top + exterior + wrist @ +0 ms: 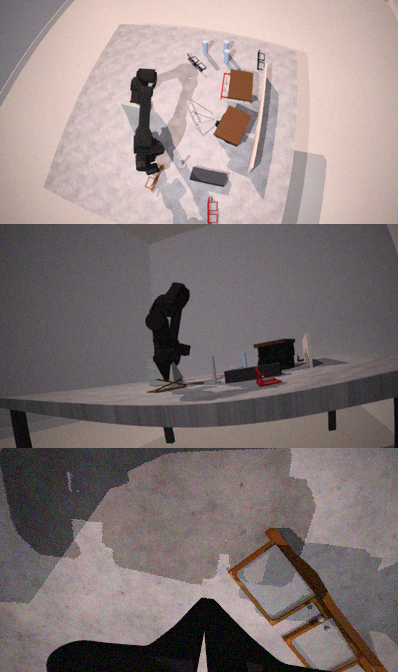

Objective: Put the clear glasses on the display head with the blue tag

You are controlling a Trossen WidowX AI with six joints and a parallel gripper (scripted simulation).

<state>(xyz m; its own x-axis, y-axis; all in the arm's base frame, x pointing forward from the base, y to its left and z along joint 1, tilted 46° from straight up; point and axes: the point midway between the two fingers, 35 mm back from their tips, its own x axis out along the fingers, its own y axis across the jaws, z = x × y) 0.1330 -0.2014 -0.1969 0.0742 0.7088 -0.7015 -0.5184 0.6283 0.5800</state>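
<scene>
Now: gripper tip 150 mm short of the post and 20 mm to the right of it. The rest, counted from my gripper tip: pale panel: 490 mm ahead, 310 mm to the left, 30 mm above; then black box: 280 mm ahead, 30 mm to the right.
</scene>
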